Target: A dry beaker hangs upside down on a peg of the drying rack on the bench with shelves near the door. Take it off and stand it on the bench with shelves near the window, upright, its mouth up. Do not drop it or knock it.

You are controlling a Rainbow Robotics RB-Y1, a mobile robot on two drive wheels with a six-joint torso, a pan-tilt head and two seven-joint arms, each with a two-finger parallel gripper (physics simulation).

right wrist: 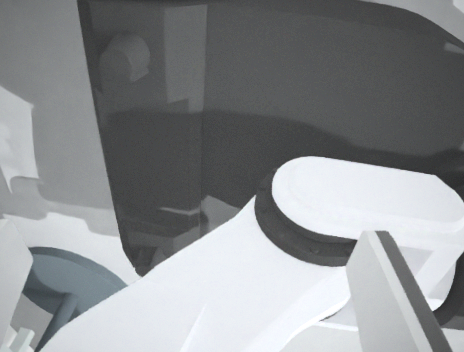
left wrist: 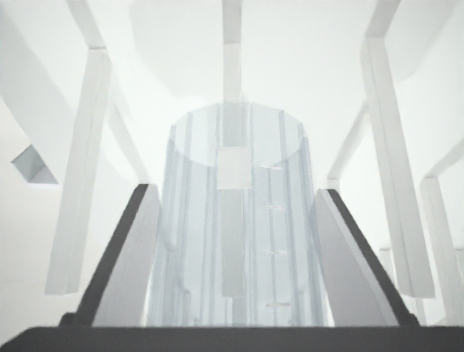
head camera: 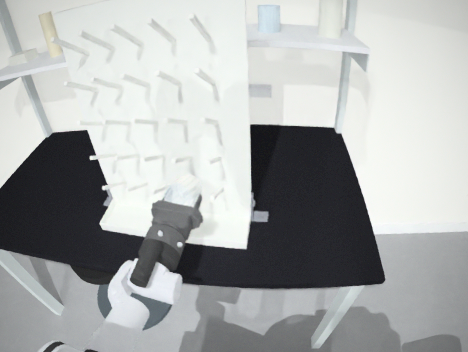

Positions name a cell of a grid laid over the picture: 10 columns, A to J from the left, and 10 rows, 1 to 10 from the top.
Note:
In view: the left gripper (head camera: D6), a clear beaker (head camera: D6) and a rack tray (head camera: E7).
The clear beaker is seen too in the left wrist view (left wrist: F7). The left gripper is seen too in the left wrist view (left wrist: F6). The right wrist view does not show the clear beaker: it is out of frame.

